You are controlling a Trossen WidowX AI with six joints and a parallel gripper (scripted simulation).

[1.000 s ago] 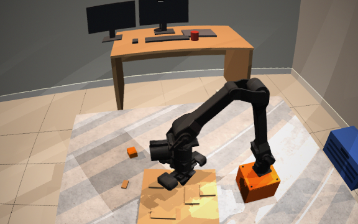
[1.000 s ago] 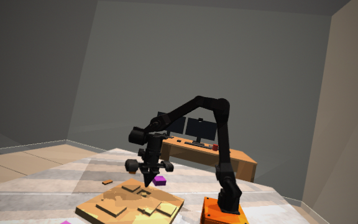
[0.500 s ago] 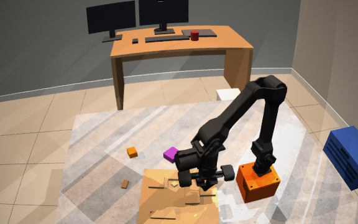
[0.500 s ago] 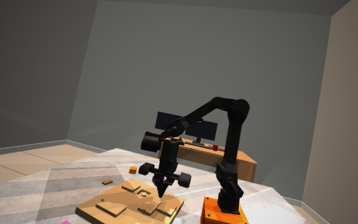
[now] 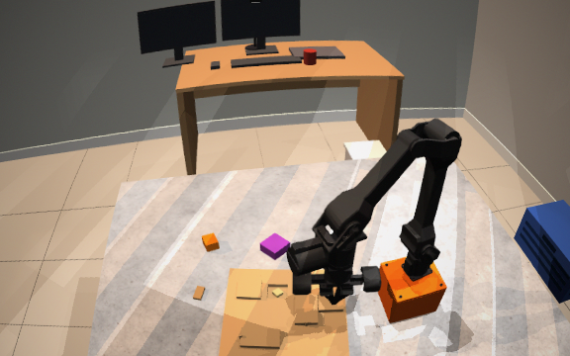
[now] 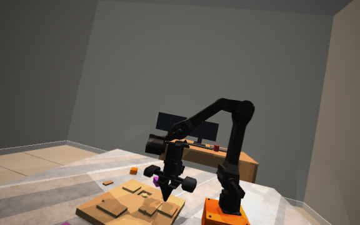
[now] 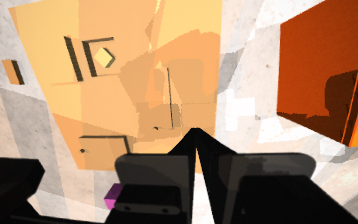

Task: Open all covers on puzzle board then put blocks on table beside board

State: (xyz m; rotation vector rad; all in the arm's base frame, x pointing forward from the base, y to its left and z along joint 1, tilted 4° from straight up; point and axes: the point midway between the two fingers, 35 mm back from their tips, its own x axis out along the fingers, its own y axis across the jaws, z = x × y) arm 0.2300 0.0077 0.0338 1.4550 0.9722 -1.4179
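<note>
Now: gripper tip 90 mm short of the tan puzzle board, 60 mm to the left of it and 60 mm above it. Also, from my gripper tip: flat brown piece 290 mm ahead, 190 mm to the right, 80 mm below.
</note>
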